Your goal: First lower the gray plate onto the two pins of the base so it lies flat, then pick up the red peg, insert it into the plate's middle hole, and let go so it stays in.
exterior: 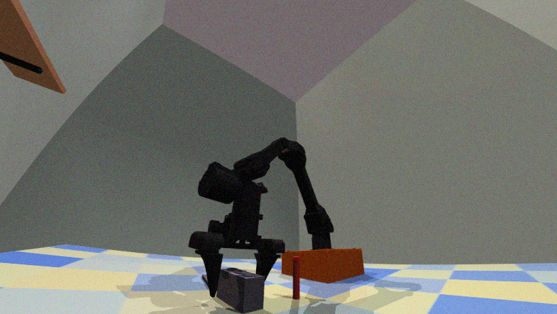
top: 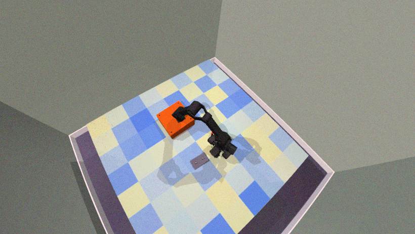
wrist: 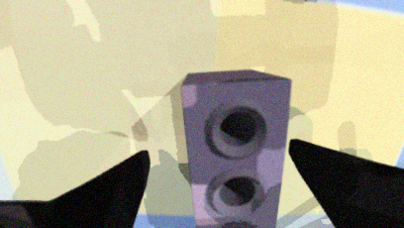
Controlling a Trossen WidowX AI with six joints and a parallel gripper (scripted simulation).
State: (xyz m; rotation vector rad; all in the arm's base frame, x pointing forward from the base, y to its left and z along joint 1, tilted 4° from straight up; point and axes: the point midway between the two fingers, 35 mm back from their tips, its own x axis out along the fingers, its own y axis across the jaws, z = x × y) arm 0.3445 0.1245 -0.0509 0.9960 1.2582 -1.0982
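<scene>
My gripper tip is 16 cm to the left of the base and 1 cm above it. Round my gripper tip: red peg 12 cm behind, 2 cm to the left, 3 cm above; gray plate 2 cm above.
</scene>
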